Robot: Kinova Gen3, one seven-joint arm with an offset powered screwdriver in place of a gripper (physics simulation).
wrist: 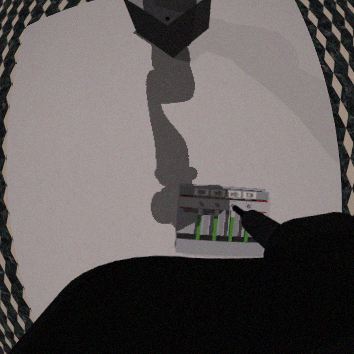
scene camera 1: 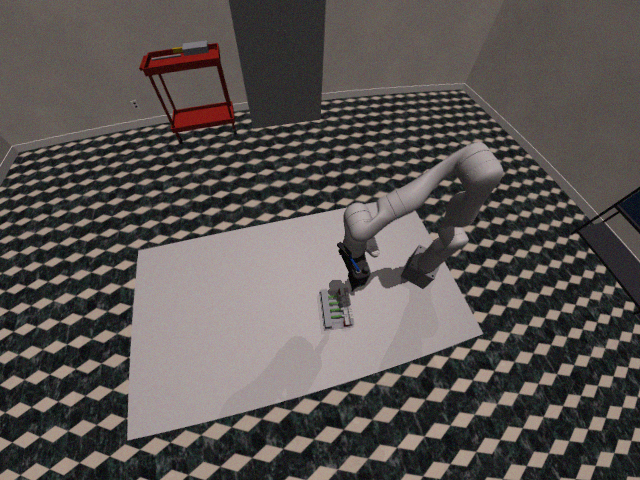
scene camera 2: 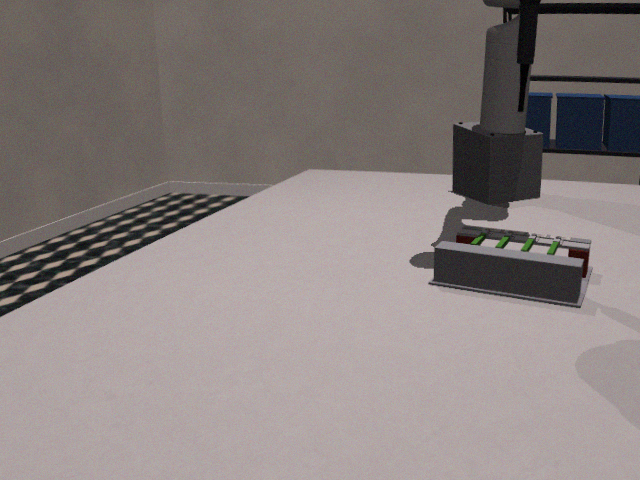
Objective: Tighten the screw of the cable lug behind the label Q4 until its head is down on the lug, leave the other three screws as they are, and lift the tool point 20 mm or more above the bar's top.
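Places are measured from the arm's base along level axes (x ahead, y left, z up), in millimetres.
Where they show: hand, its tool point: point(wrist: 234, 207) point(scene camera 1: 352, 290) point(scene camera 2: 520, 112); arm's base, origin of its link: point(scene camera 1: 427, 263) point(scene camera 2: 502, 128).
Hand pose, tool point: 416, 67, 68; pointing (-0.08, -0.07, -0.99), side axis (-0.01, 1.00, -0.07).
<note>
Each offset is from my tool point to the top centre of the thing, as dx, dy, dz. "pt": to the spot under its first point. Level surfaces: height alone.
My black screwdriver tool @(+2, +2, +64) point(scene camera 2: 520, 109) point(wrist: 234, 206) has no fingers; its tip points down and hangs well above the terminal block in scene camera 2. The block's low grey front wall point(scene camera 1: 326, 310) point(scene camera 2: 506, 272) point(wrist: 220, 248) lies across several green cables @(pt +65, +21, -157) point(scene camera 2: 527, 244) point(wrist: 215, 228), which run to lugs on the bar @(pt +22, +85, -164) point(wrist: 260, 205). In the wrist view the tip overlaps the third lug from the left and hides its screw. The rightmost screw @(+21, +59, -157) point(wrist: 248, 206) shows beside it. The pale labels @(-1, +61, -164) point(wrist: 250, 195) are too small to read; the left ones lie in shadow.
The arm's grey base point(scene camera 1: 417, 271) point(scene camera 2: 471, 162) point(wrist: 192, 30) stands on the white work surface @(dz -206) point(scene camera 1: 206, 310) point(scene camera 2: 206, 361) point(wrist: 75, 150) behind the block. A red cart point(scene camera 1: 183, 66), a dark pillar point(scene camera 1: 281, 62) and a shelf with blue bins point(scene camera 2: 578, 121) stand farther off.
</note>
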